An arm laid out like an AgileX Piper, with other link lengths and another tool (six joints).
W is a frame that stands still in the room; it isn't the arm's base.
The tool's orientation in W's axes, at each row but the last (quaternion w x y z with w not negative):
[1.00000, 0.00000, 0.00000, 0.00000]
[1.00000, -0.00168, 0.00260, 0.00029]
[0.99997, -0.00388, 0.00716, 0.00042]
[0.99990, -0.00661, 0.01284, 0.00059]
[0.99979, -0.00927, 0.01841, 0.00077]
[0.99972, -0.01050, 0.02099, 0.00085]
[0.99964, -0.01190, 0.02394, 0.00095]
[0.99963, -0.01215, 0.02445, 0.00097]
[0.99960, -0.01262, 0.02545, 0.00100]
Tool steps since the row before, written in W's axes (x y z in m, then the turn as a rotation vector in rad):
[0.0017, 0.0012, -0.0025, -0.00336, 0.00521, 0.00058]
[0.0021, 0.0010, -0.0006, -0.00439, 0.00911, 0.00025]
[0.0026, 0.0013, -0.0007, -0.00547, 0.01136, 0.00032]
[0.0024, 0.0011, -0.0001, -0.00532, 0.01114, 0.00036]
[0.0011, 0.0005, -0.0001, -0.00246, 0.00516, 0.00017]
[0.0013, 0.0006, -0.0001, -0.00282, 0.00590, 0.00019]
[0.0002, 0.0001, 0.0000, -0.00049, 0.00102, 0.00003]
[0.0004, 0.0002, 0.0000, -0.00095, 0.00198, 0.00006]
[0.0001, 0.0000, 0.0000, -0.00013, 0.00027, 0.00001]
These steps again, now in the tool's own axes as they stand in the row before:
[0.0017, 0.0012, -0.0025, -0.00336, 0.00521, 0.00058]
[0.0021, 0.0010, -0.0006, -0.00439, 0.00911, 0.00026]
[0.0026, 0.0013, -0.0007, -0.00547, 0.01136, 0.00033]
[0.0024, 0.0011, 0.0000, -0.00532, 0.01114, 0.00037]
[0.0011, 0.0005, -0.0001, -0.00246, 0.00516, 0.00018]
[0.0013, 0.0006, 0.0000, -0.00282, 0.00590, 0.00020]
[0.0002, 0.0001, 0.0000, -0.00049, 0.00102, 0.00003]
[0.0004, 0.0002, 0.0000, -0.00095, 0.00198, 0.00006]
[0.0001, 0.0000, 0.0000, -0.00013, 0.00027, 0.00001]

